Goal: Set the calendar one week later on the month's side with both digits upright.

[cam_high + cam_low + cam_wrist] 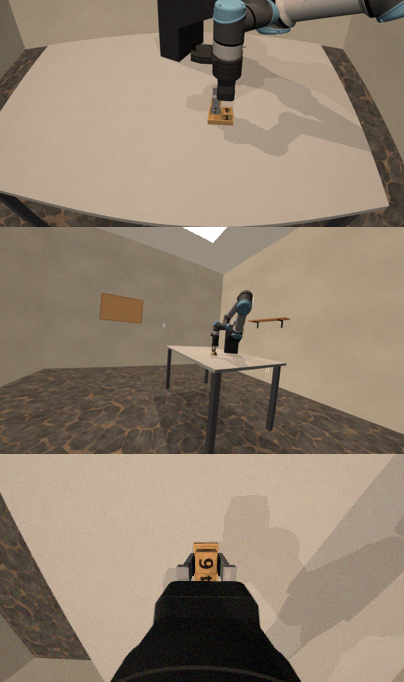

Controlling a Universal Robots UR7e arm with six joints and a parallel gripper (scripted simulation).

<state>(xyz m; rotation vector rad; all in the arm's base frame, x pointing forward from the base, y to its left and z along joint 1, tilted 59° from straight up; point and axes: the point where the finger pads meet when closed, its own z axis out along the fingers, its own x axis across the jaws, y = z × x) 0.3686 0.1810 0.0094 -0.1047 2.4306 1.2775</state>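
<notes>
My hand is 50 mm above the orange tray and 20 mm to the right of it. Round my hand: cube (10 mm below).
</notes>
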